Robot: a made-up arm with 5 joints.
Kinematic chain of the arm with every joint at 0, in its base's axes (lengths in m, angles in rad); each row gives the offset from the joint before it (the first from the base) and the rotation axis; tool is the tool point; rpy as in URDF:
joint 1: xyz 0 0 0.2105 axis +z
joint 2: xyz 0 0 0 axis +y
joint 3: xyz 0.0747 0 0.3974 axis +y
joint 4: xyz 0.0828 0 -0.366 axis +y
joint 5: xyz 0.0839 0 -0.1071 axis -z
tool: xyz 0 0 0 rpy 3.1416 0 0
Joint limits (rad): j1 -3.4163..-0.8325 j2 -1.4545..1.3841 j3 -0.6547..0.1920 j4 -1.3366..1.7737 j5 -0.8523..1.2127
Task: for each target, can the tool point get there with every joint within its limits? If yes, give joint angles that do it. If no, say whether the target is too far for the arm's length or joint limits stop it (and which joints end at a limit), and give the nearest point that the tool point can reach.
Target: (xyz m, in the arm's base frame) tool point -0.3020 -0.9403 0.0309
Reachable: no: too far | nearest point -0.1600 -0.4983 0.1153 | short by 0.472 m
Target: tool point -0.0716 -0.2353 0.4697
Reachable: yes | joints -1.8663 -0.8513 -0.2484 -0.0549 0.2747
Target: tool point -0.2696 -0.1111 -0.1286
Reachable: yes | joints -2.7506 1.0272 -0.4493 -0.2386 0.7609
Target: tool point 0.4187 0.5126 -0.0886
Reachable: no: joint limits stop it (at a limit: joint 2) | nearest point 0.0556 0.0681 0.0726 | short by 0.596 m
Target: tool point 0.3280 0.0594 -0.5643
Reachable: no: joint limits stop it (at a limit: joint 1, joint 2, joint 3) | nearest point 0.1403 -0.1542 -0.2526 | short by 0.422 m
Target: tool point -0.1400 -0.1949 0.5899
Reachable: yes | joints -2.1937 -0.6111 -0.4241 -1.0673 0.0721
